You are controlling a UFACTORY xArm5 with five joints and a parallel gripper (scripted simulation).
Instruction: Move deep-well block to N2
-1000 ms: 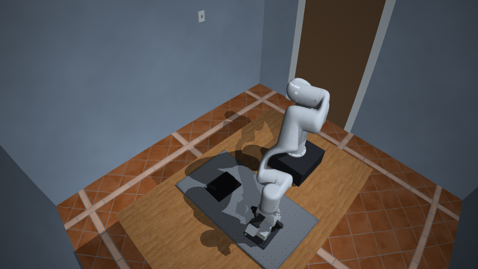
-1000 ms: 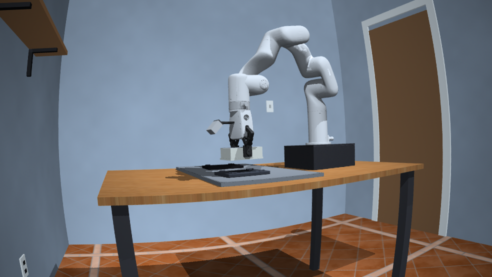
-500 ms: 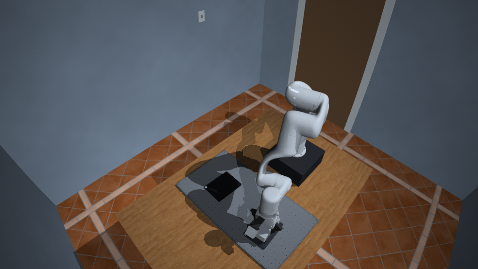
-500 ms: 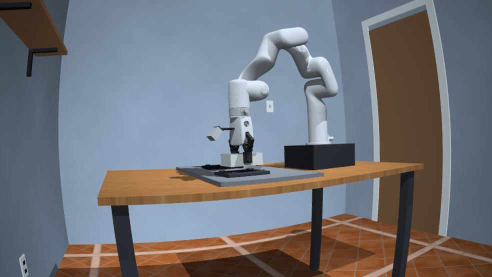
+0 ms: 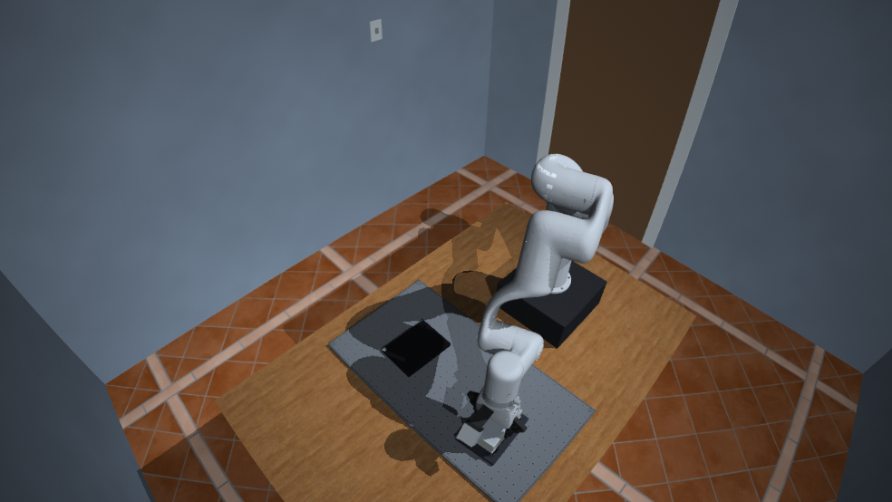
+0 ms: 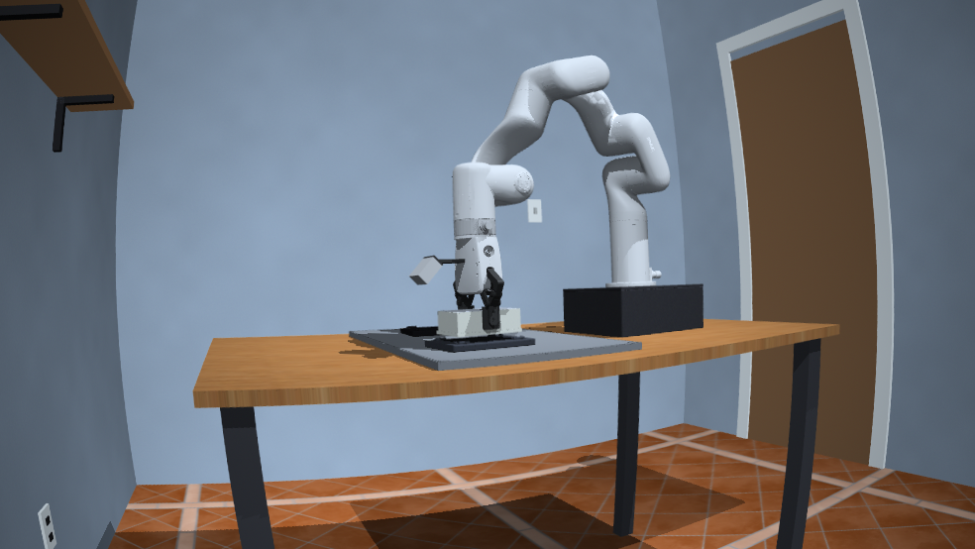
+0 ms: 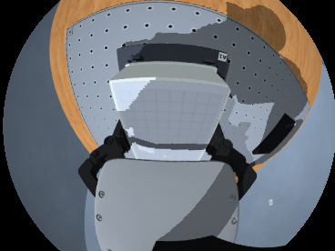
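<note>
The white 96-well deep-well block is right at my hand.
</note>
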